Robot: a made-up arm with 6 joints.
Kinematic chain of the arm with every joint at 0, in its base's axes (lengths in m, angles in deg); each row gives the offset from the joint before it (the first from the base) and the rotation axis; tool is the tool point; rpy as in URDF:
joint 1: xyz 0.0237 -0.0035 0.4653 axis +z
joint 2: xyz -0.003 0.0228 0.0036 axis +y
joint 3: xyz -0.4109 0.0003 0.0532 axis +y
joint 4: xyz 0.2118 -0.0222 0.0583 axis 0.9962 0 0.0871
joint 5: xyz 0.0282 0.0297 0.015 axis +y
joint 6: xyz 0.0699 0.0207 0.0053 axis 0.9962 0 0.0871
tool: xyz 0.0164 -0.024 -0.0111 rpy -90 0 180
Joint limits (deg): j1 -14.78..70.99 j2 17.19..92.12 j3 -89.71..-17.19 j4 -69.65..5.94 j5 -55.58..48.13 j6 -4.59..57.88
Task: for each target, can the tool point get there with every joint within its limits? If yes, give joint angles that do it. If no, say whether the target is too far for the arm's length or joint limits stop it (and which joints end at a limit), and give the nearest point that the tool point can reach.
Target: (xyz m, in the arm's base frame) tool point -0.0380 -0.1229 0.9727
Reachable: yes | joints 52.21 31.75 -82.30 -62.01 27.89 44.56
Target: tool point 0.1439 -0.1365 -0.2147
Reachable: no: joint limits stop it (at a limit: joint 1, joint 2, joint 3, joint 4, joint 6) | nearest point 0.1903 -0.0401 0.5623 | short by 0.784 m
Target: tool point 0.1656 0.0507 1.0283
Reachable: yes | joints 7.84 63.04 -81.84 -18.05 -11.24 20.75
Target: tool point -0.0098 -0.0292 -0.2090
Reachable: no: joint limits stop it (at a limit: joint 1, joint 2, joint 3, joint 4, joint 6) | nearest point 0.1893 -0.0413 0.5625 | short by 0.797 m
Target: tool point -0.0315 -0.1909 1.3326
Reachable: no: too far | nearest point -0.0449 -0.1331 1.1067 | short by 0.234 m
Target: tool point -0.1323 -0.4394 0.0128
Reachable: no: joint limits stop it (at a limit: joint 1, joint 2, joint 3, joint 5, joint 6) | nearest point -0.0087 -0.0930 0.6208 | short by 0.711 m
